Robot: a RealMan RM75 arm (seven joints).
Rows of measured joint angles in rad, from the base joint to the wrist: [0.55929, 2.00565, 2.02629, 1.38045, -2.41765, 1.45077, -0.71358]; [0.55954, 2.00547, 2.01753, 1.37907, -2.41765, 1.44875, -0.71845]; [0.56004, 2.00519, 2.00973, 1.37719, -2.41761, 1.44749, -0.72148]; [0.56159, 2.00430, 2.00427, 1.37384, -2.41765, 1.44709, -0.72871]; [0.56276, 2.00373, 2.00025, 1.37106, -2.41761, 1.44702, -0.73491]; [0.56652, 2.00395, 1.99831, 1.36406, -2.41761, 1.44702, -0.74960]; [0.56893, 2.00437, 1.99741, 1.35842, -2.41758, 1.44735, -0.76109]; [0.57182, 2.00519, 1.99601, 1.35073, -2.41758, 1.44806, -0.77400]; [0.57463, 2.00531, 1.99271, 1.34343, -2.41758, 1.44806, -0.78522]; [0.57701, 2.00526, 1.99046, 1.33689, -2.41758, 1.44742, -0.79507]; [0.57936, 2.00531, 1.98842, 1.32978, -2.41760, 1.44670, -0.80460]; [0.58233, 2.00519, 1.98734, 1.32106, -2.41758, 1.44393, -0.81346]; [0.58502, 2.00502, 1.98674, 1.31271, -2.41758, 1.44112, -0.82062]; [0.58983, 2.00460, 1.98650, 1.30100, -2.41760, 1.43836, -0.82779]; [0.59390, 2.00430, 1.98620, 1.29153, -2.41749, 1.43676, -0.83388]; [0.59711, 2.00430, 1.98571, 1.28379, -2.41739, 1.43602, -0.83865]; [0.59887, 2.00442, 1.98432, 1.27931, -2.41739, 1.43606, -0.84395]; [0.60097, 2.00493, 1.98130, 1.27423, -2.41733, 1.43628, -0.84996]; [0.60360, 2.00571, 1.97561, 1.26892, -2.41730, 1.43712, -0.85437]
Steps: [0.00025, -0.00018, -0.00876, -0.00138, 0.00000, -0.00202, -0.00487]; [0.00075, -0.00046, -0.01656, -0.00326, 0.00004, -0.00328, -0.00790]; [0.00230, -0.00135, -0.02202, -0.00661, 0.00000, -0.00368, -0.01513]; [0.00347, -0.00192, -0.02604, -0.00939, 0.00004, -0.00375, -0.02133]; [0.00723, -0.00170, -0.02798, -0.01639, 0.00004, -0.00375, -0.03602]; [0.00964, -0.00128, -0.02888, -0.02203, 0.00007, -0.00342, -0.04751]; [0.01253, -0.00046, -0.03028, -0.02972, 0.00007, -0.00271, -0.06042]; [0.01534, -0.00034, -0.03358, -0.03702, 0.00007, -0.00271, -0.07164]; [0.01772, -0.00039, -0.03583, -0.04356, 0.00007, -0.00335, -0.08149]; [0.02007, -0.00034, -0.03787, -0.05067, 0.00005, -0.00407, -0.09102]; [0.02304, -0.00046, -0.03895, -0.05939, 0.00007, -0.00684, -0.09988]; [0.02573, -0.00063, -0.03955, -0.06774, 0.00007, -0.00965, -0.10704]; [0.03054, -0.00105, -0.03979, -0.07945, 0.00005, -0.01241, -0.11421]; [0.03461, -0.00135, -0.04009, -0.08892, 0.00016, -0.01401, -0.12030]; [0.03782, -0.00135, -0.04058, -0.09666, 0.00026, -0.01475, -0.12507]; [0.03958, -0.00123, -0.04197, -0.10114, 0.00026, -0.01471, -0.13037]; [0.04168, -0.00072, -0.04499, -0.10622, 0.00032, -0.01449, -0.13638]; [0.04431, 0.00006, -0.05068, -0.11153, 0.00035, -0.01365, -0.14079]
